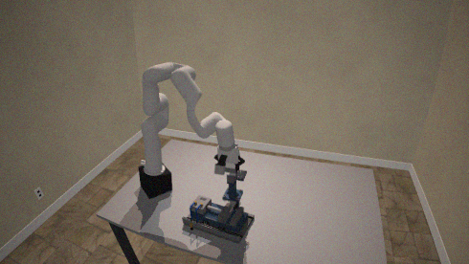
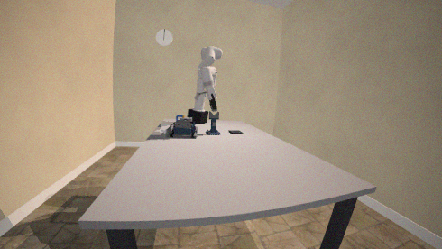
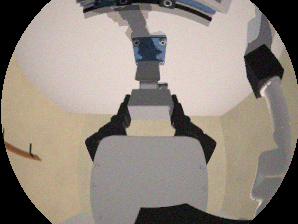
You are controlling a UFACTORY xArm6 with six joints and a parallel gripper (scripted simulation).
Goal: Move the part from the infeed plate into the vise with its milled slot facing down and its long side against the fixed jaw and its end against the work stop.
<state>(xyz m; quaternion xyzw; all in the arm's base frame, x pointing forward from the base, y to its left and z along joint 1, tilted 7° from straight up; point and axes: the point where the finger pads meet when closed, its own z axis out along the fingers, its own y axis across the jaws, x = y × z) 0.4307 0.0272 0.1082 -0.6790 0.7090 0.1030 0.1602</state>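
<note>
Now: the part 1 cm to the left of my hand and 1 cm below it. Also, from my hand: vise 20 cm to the right, 16 cm below, 1 cm behind; then dark infeed plate 19 cm to the left, 19 cm below, 1 cm behind.
</note>
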